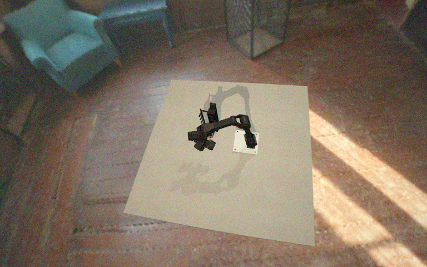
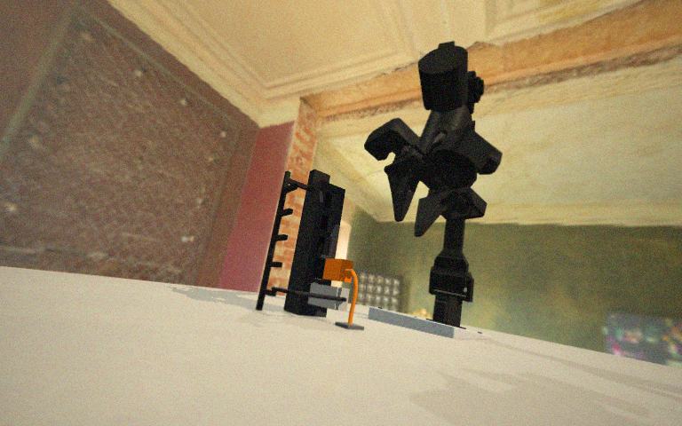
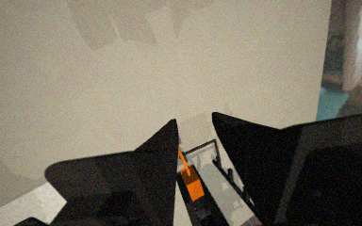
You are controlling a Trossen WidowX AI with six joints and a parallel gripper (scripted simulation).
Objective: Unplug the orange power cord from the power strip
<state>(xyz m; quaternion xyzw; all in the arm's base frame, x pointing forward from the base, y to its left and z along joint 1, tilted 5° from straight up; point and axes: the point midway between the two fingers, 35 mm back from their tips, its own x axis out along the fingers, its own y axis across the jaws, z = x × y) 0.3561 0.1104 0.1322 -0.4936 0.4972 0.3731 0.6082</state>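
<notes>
My gripper tip is now 40 mm past the orange plug, 170 mm to the left of it and 50 mm above it. From my gripper tip the other things lie so: thin black rack (40 mm ahead, 240 mm to the right, 10 mm below); grey end block (30 mm behind, 100 mm to the right, 130 mm below).
</notes>
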